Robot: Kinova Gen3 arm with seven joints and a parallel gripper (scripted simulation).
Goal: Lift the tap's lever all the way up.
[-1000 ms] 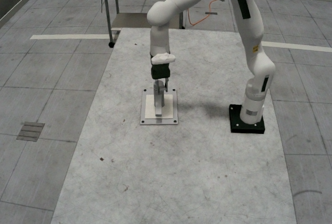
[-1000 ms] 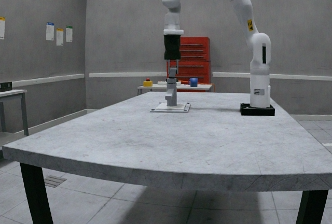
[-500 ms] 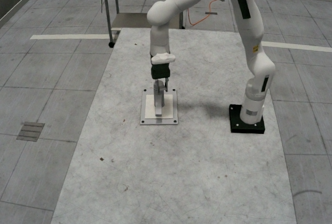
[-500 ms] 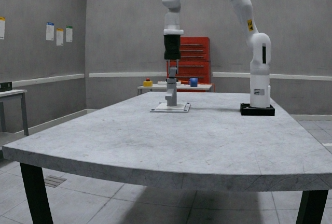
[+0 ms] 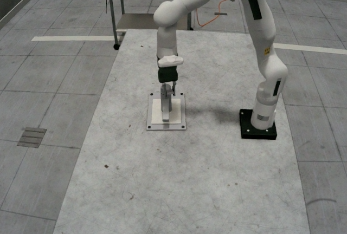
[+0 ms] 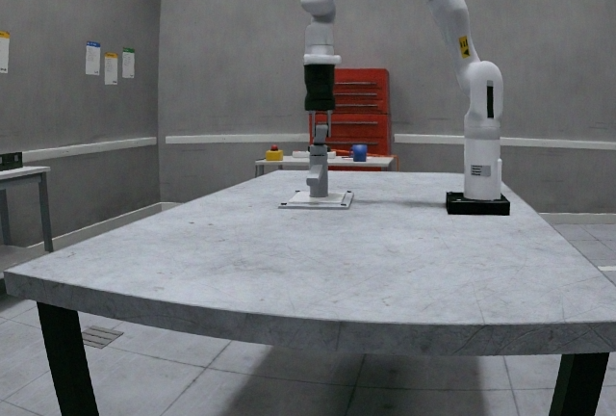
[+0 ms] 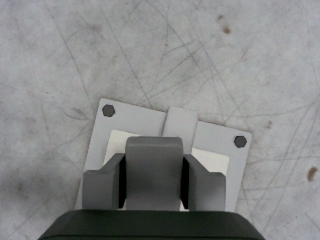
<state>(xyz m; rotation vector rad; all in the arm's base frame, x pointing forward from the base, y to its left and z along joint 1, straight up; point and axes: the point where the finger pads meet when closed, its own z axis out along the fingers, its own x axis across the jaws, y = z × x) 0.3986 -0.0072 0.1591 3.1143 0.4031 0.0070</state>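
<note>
My gripper is now 10 mm short of the tap lever, 30 mm to the left of it and 20 mm above it. The rest, counted from my hand: tap: 20 mm ahead, 50 mm to the right, 70 mm below.
</note>
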